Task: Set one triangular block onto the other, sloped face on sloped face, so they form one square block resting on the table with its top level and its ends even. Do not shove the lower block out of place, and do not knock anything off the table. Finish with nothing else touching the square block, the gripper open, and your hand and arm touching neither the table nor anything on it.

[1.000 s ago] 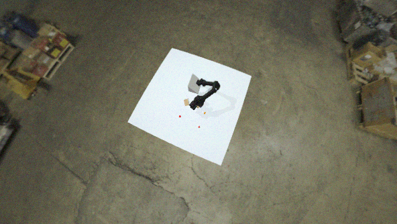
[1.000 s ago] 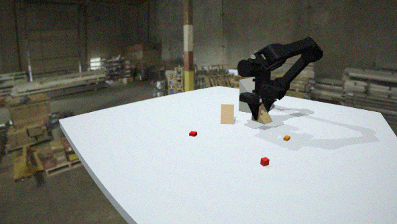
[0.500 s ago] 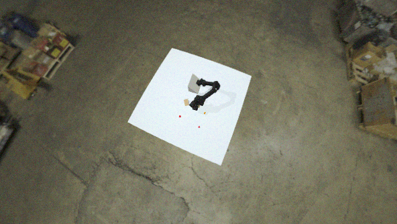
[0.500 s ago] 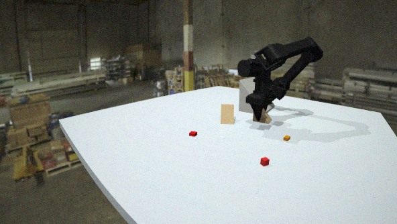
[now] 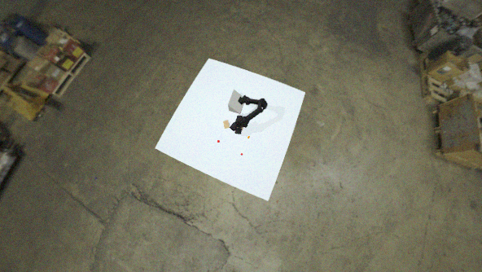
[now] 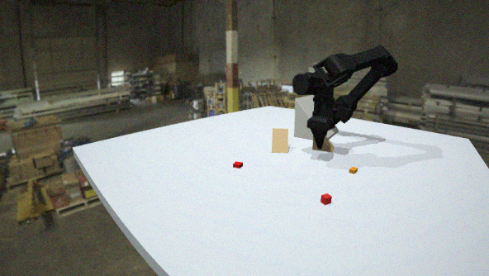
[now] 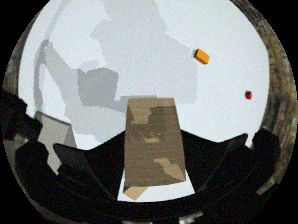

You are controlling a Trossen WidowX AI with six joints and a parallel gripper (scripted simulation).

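The tan triangular block lies 1 cm to the right of my gripper tip and 1 cm above it. From my gripper tip the other things lie so: orange cube 5 cm ahead, 13 cm to the left, 3 cm below.
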